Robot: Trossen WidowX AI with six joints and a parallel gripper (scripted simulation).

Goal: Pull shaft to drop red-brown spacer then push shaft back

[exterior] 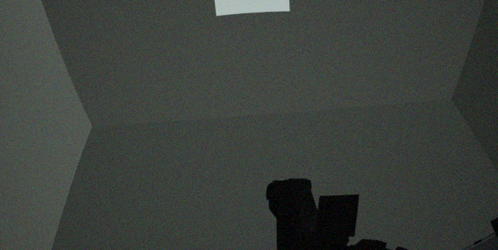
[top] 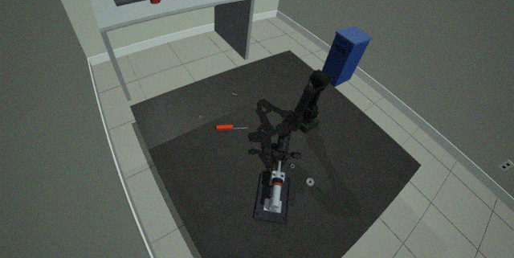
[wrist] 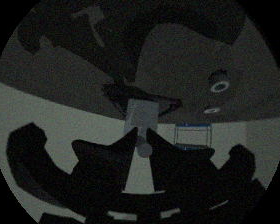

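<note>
My gripper tip is 2 cm short of the pale shaft, 3 cm to the right of it and 2 cm below it. From my gripper tip the other things lie so: orange-handled screwdriver 5 cm ahead, 36 cm to the right, 6 cm below.
</note>
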